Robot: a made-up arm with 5 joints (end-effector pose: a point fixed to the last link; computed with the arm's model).
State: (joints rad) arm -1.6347 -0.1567 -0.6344 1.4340 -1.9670
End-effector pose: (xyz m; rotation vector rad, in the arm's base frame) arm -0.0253 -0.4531 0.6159 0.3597 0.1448 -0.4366
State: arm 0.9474 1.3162 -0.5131 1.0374 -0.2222
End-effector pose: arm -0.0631 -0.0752 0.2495 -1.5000 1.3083 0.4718
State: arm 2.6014 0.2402 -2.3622 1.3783 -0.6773
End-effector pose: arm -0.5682 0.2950 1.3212 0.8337 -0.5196 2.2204
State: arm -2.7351 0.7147 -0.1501 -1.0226 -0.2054
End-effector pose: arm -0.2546 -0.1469 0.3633 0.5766 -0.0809 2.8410
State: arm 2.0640 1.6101 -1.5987 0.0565 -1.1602
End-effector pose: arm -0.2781 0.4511 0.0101 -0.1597 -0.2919 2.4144
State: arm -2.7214 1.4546 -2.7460 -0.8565 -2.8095
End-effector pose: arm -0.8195 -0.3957 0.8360 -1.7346 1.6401 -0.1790
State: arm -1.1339 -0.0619 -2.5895 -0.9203 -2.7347
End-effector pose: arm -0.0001 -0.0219 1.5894 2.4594 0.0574 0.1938
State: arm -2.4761 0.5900 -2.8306 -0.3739 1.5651
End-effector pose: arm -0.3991 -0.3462 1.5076 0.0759 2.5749 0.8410
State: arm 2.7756 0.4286 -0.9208 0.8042 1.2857
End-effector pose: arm -0.5600 0.1738 0.4511 -0.4644 -0.3624 0.6507
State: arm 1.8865 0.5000 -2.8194 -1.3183 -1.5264
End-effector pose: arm -0.1176 0.2744 1.4497 -1.6721 2.4138 1.1122
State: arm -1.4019 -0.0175 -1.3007 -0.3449 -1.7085
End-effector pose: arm 0.1165 -0.6892 1.1436 -1.8046 -0.6675 -0.4638
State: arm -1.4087 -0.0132 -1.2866 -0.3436 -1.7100
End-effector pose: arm 0.1126 -0.6936 1.1318 -1.7899 -0.6517 -0.4689
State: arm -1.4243 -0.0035 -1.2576 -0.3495 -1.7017
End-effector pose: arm 0.1031 -0.7015 1.1080 -1.7637 -0.6294 -0.4904
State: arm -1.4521 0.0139 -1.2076 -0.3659 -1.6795
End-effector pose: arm 0.0852 -0.7125 1.0671 -1.7214 -0.5982 -0.5354
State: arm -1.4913 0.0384 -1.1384 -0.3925 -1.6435
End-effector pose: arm 0.0589 -0.7225 1.0108 -1.6647 -0.5596 -0.6045
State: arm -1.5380 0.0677 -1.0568 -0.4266 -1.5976
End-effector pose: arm 0.0265 -0.7266 0.9449 -1.5992 -0.5169 -0.6917
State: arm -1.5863 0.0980 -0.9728 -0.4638 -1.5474
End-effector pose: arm -0.0072 -0.7222 0.8785 -1.5327 -0.4752 -0.7868
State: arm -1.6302 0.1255 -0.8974 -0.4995 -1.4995
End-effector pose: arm -0.0371 -0.7110 0.8207 -1.4743 -0.4395 -0.8770
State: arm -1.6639 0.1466 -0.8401 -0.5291 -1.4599
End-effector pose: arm -0.0589 -0.6980 0.7786 -1.4314 -0.4145 -0.9497
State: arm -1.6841 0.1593 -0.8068 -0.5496 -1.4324
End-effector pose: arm -0.0715 -0.6887 0.7550 -1.4084 -0.4029 -0.9967
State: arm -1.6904 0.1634 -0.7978 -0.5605 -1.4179
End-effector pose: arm -0.0753 -0.6857 0.7492 -1.4054 -0.4049 -1.0163
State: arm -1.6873 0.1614 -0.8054 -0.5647 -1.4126
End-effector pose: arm -0.0735 -0.6876 0.7554 -1.4163 -0.4161 -1.0166
